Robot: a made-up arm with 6 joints. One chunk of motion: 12 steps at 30 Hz.
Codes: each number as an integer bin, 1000 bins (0 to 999) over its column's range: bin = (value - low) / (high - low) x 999, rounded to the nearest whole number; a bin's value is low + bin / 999 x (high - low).
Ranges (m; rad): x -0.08..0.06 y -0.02..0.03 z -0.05..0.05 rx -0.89..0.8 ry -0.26..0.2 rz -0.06..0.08
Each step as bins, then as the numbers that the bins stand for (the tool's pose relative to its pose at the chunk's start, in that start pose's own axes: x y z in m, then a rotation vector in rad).
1 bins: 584 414 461 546 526 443
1 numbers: 0.0018 0.0007 -0.0039 0.0337 -0.0178 0.0021
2 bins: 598 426 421 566 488 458
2 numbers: 0.0038 0.0013 -0.0079 0.0675 -0.0353 0.0042
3 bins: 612 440 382 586 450 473
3 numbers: 0.0058 0.0020 -0.0118 0.1013 -0.0528 0.0063
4 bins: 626 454 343 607 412 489
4 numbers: 0.0077 0.0027 -0.0157 0.1369 -0.0703 0.0085
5 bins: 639 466 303 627 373 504
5 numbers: 0.0095 0.0033 -0.0197 0.1707 -0.0882 0.0106
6 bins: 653 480 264 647 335 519
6 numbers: 0.0115 0.0040 -0.0236 0.2045 -0.1057 0.0127
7 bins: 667 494 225 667 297 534
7 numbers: 0.0135 0.0047 -0.0275 0.2384 -0.1232 0.0148
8 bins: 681 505 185 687 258 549
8 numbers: 0.0154 0.0053 -0.0315 0.2722 -0.1412 0.0169
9 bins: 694 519 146 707 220 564
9 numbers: 0.0173 0.0060 -0.0354 0.3060 -0.1587 0.0190
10 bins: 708 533 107 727 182 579
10 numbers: 0.0192 0.0067 -0.0393 0.3399 -0.1762 0.0211
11 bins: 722 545 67 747 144 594
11 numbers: 0.0212 0.0073 -0.0433 0.3737 -0.1937 0.0232
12 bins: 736 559 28 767 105 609
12 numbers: 0.0231 0.0080 -0.0472 0.4075 -0.2117 0.0253
